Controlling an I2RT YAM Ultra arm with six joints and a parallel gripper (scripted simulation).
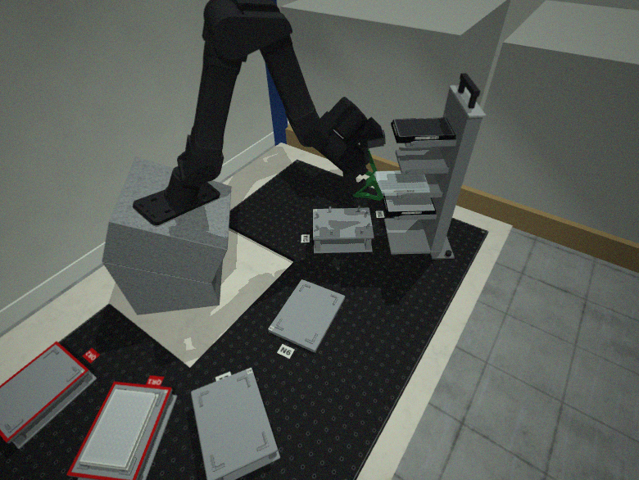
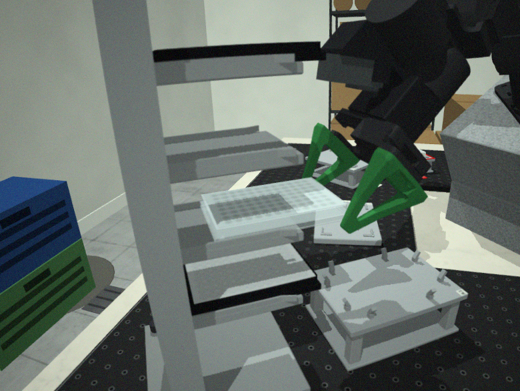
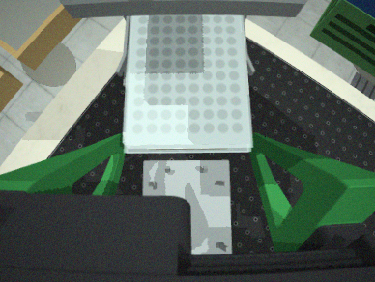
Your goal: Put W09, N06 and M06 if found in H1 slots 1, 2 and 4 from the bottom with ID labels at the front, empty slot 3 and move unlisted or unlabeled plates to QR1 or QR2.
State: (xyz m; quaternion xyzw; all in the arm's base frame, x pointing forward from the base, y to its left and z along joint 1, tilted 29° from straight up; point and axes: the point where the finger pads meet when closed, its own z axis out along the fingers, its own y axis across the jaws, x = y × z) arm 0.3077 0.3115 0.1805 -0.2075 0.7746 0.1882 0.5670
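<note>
The clear plate is 50 mm ahead of my hand, 30 mm to the left of it and 10 mm above it. Also, from my hand: plate hotel H1: 140 mm ahead, 100 mm to the left, 10 mm above; H1 tag: 180 mm below, 100 mm to the left, 30 mm behind; regrip nest RG: 130 mm below, 70 mm behind, 50 mm to the right.
</note>
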